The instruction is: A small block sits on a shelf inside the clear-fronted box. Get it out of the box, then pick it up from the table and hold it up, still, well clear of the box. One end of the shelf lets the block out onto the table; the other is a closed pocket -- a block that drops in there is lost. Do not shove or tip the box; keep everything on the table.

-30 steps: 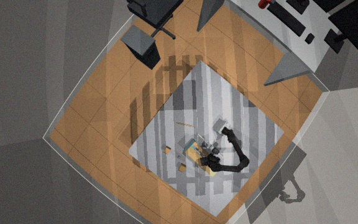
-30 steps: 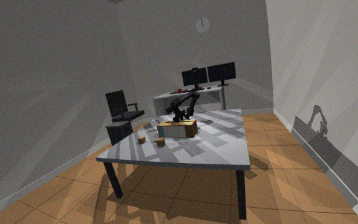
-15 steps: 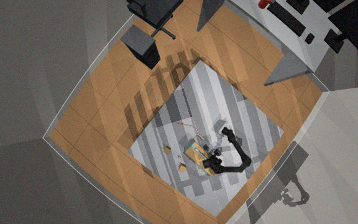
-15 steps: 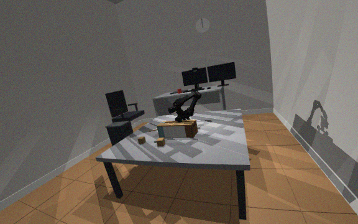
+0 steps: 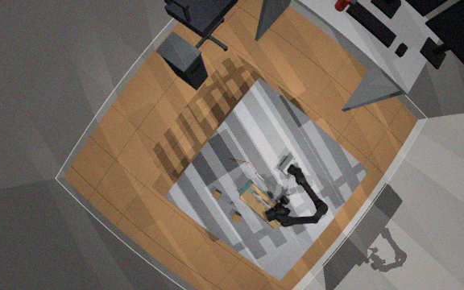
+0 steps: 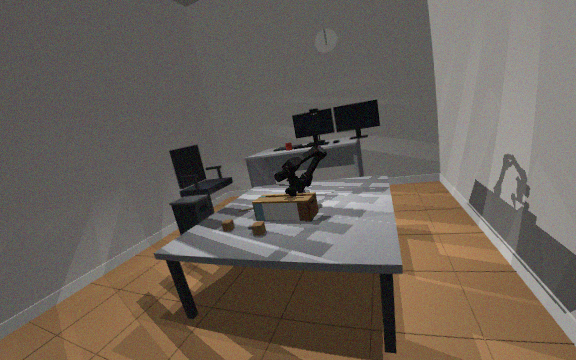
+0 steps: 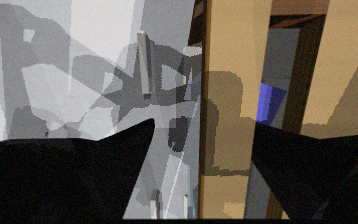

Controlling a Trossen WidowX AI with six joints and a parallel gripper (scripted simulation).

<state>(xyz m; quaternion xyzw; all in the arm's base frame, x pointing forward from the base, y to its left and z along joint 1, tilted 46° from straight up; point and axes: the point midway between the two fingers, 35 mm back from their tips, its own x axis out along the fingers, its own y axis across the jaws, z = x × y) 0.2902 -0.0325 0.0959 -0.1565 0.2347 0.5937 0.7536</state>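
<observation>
Now: gripper tip 6 cm short of the blue block and 1 cm to the right of it. Round my gripper tip: thin tan stick: 42 cm to the right, 14 cm behind, 8 cm below; then box: 8 cm to the right, 3 cm below, 2 cm ahead.
</observation>
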